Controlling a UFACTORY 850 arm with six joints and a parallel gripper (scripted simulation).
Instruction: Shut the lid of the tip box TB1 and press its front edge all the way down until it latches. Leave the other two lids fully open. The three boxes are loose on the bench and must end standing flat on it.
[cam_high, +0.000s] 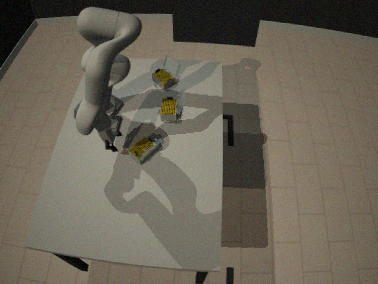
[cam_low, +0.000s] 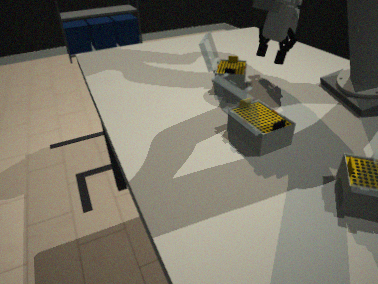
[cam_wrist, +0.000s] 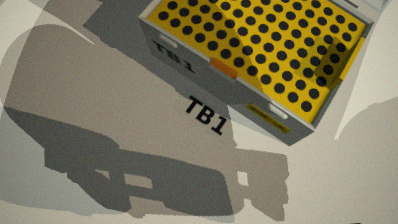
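Now: the clear lid 190 mm ahead of my hand, 40 mm to the right of it and 30 mm above it. Round my hand: tip box 140 mm ahead, 10 mm to the right; label 100 mm ahead, 480 mm to the left, 60 mm below; rack 130 mm ahead, 10 mm below.
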